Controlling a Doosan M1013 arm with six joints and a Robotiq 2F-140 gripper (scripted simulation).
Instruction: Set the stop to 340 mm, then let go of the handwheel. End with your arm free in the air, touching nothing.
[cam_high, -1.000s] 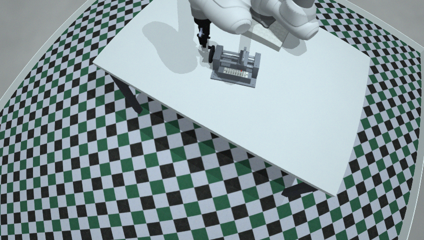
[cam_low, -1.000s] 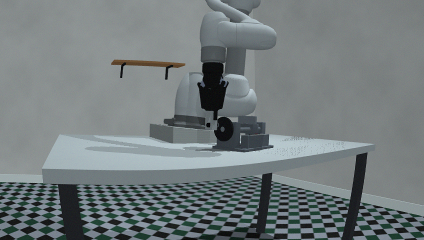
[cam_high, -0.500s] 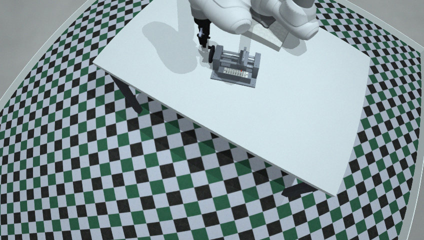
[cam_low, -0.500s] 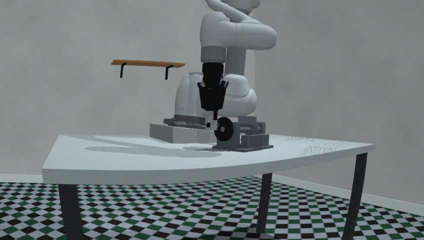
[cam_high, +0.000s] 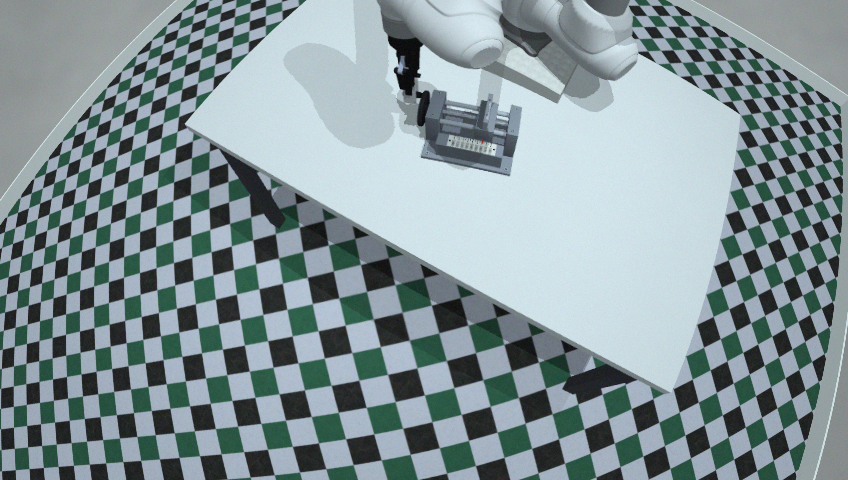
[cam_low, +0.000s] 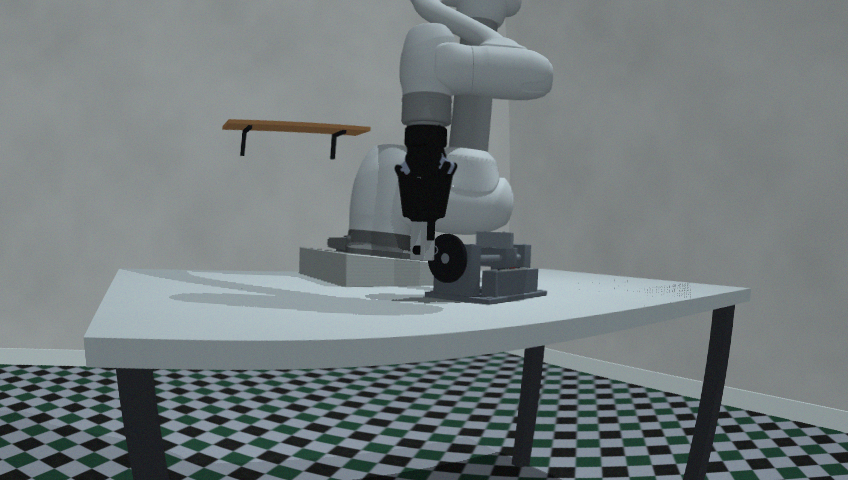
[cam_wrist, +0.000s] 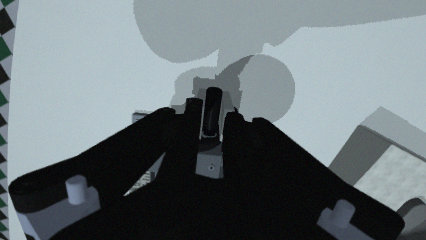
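My hand is 2 cm to the right of the black handwheel and 2 cm above it. Also, from my hand: sliding stop block 5 cm behind, 17 cm to the left, 1 cm below.
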